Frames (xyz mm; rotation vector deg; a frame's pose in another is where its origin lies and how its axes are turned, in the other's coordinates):
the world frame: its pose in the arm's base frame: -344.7 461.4 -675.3 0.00 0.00 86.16
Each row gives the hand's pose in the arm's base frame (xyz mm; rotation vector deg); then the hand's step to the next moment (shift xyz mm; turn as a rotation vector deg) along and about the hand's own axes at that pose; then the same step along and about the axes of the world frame.
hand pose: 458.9 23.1 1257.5 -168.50 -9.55 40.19
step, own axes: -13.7 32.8 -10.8 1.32 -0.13 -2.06
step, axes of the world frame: -35.4 2.2 11.2 0.27 -2.08 1.26
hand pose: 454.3 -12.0 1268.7 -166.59 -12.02 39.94
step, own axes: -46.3 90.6 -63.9 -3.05 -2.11 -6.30
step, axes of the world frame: -103.3 -4.6 61.1 0.88 0.07 7.26
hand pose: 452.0 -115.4 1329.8 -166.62 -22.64 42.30
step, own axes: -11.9 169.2 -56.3 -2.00 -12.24 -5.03
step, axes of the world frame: -164.3 -65.8 25.2 10.79 2.72 7.44
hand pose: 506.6 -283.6 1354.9 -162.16 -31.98 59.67
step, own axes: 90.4 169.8 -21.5 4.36 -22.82 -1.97
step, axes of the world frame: -115.3 -138.0 -71.5 22.69 4.28 3.23
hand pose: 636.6 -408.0 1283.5 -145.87 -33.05 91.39
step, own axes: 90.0 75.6 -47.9 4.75 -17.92 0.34
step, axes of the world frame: -25.2 -99.4 -74.9 17.97 4.52 0.55
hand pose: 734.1 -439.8 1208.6 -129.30 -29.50 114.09
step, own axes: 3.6 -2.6 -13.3 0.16 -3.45 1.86
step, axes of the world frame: 6.4 -12.4 -0.7 2.83 2.66 0.56
